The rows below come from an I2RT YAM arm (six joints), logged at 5 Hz.
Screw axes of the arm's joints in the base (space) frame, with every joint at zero. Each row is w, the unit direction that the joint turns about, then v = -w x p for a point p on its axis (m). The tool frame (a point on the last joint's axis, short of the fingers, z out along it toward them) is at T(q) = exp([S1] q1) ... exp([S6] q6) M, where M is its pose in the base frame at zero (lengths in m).
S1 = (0, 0, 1, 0.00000, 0.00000, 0.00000)
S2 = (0, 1, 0, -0.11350, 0.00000, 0.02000)
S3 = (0, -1, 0, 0.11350, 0.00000, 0.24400)
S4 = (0, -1, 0, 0.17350, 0.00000, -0.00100)
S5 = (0, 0, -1, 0.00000, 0.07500, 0.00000)
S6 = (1, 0, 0, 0.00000, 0.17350, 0.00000)
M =
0 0 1 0.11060
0 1 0 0.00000
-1 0 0 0.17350
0 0 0 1
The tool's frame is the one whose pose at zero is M.
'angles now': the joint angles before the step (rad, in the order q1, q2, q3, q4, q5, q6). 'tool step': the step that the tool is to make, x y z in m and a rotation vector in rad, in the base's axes. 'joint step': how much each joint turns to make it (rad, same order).
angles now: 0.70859, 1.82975, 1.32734, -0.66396, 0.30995, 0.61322
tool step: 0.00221, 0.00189, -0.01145, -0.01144, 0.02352, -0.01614
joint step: -0.00001, 0.03243, 0.00002, 0.00152, -0.00001, 0.01831
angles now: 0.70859, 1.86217, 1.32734, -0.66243, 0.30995, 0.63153
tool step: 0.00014, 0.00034, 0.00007, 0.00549, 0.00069, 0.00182
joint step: 0.00000, 0.00001, 0.00001, 0.00305, -0.00496, -0.00001
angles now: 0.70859, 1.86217, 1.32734, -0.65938, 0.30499, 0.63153
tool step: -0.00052, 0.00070, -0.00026, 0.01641, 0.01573, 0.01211
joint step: 0.00000, 0.00001, 0.00001, -0.00039, -0.02556, -0.00305
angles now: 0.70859, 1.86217, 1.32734, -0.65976, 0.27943, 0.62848
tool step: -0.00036, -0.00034, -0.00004, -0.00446, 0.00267, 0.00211
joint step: 0.00001, -0.00038, -0.00001, -0.00457, 0.00077, -0.00266
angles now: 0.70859, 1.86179, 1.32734, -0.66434, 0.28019, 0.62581
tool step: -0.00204, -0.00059, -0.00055, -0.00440, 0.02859, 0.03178
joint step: 0.00001, -0.00114, 0.00001, -0.01907, -0.02555, -0.02518
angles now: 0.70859, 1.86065, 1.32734, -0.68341, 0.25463, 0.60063
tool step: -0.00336, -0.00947, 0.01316, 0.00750, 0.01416, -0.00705
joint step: -0.01526, -0.04309, 0.00004, -0.04847, -0.01678, -0.00267
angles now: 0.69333, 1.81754, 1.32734, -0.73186, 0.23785, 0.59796
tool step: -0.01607, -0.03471, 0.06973, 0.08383, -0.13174, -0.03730
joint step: -0.04846, -0.21895, 0.00000, -0.05949, 0.00991, -0.01718
